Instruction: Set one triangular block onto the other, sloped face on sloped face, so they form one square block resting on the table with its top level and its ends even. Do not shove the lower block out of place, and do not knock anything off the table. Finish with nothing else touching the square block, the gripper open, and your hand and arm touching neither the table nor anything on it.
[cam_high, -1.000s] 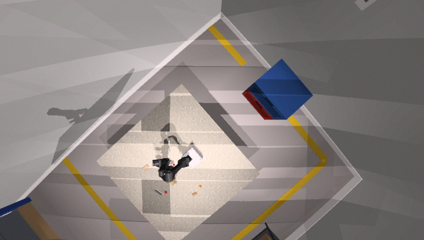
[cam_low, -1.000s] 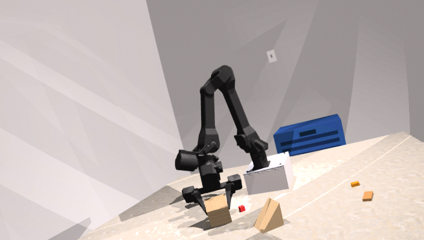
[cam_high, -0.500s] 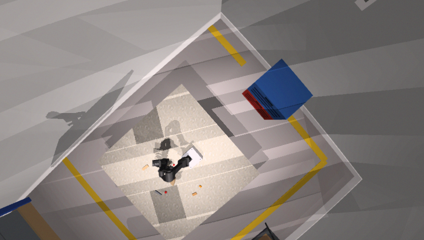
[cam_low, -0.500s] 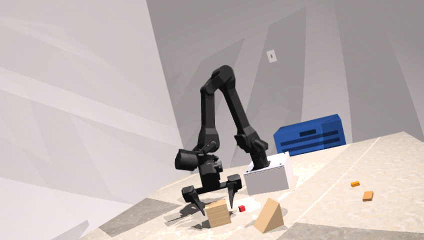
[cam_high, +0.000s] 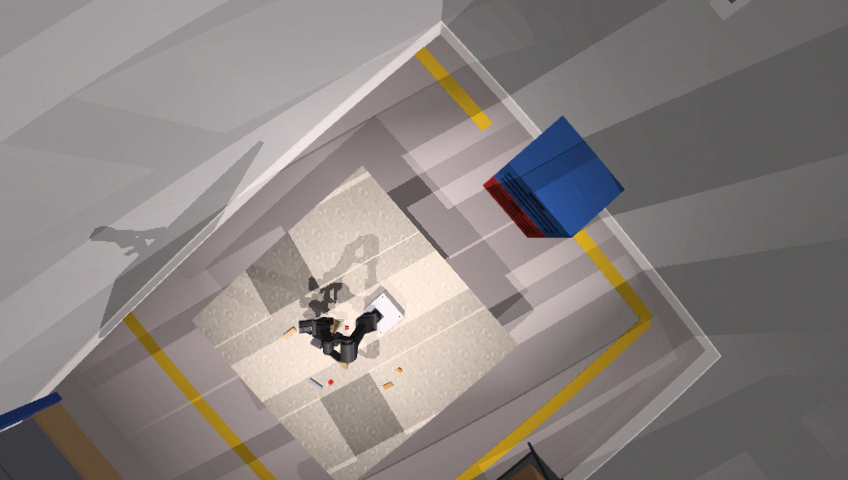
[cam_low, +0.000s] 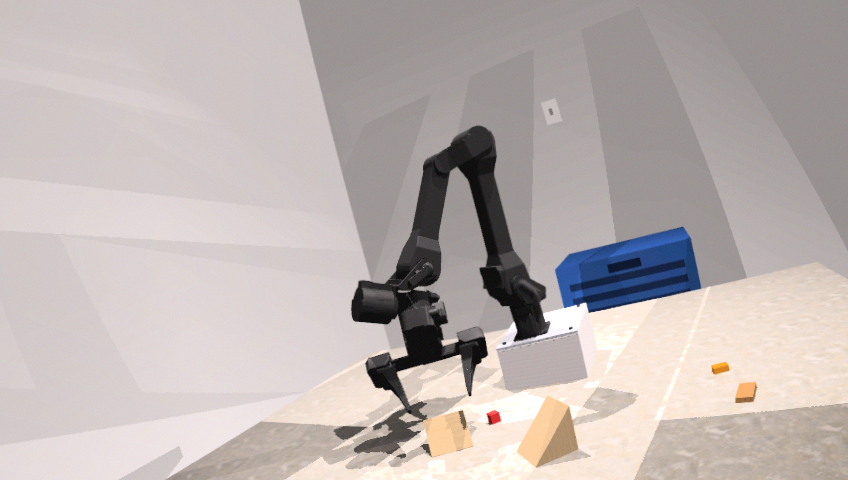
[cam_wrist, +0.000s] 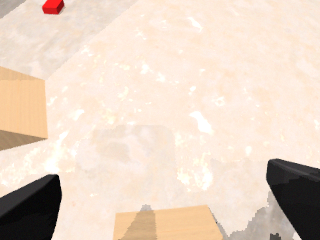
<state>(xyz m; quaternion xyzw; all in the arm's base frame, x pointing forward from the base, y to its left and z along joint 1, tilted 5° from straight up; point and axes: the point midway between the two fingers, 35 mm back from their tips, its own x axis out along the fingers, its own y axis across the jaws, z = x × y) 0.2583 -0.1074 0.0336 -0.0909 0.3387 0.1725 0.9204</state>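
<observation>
Right now my gripper tip is 40 mm past the lighter block, 20 mm to the left of it and 60 mm above it. From my gripper tip the other things lie so: red cube: 100 mm behind, 40 mm to the left, 70 mm below.
</observation>
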